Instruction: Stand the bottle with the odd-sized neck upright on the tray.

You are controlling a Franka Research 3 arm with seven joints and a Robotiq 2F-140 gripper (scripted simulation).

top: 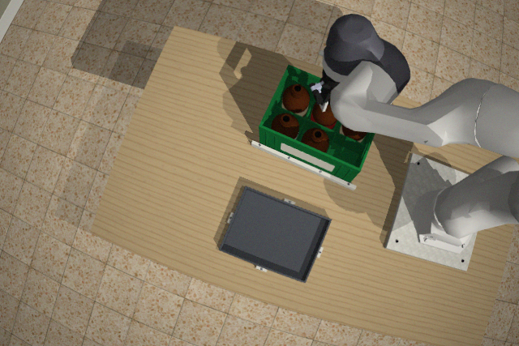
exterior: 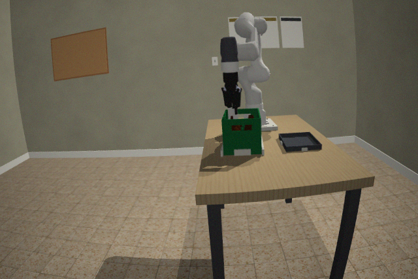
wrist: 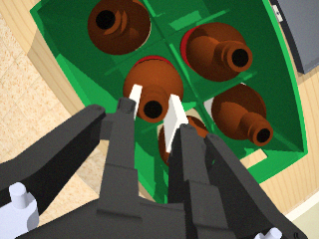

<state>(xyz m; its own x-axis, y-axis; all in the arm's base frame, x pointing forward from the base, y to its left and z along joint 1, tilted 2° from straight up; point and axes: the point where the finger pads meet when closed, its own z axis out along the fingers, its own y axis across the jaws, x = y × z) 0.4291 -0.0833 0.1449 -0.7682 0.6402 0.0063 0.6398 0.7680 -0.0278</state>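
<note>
The green crate lies 9 cm below my hand, 5 cm to the left of it and 1 cm behind it. The rest, counted from my hand: glass bottle 9 cm to the left, 9 cm below, 1 cm behind; dark grey tray 35 cm to the left, 16 cm below, 4 cm behind.
</note>
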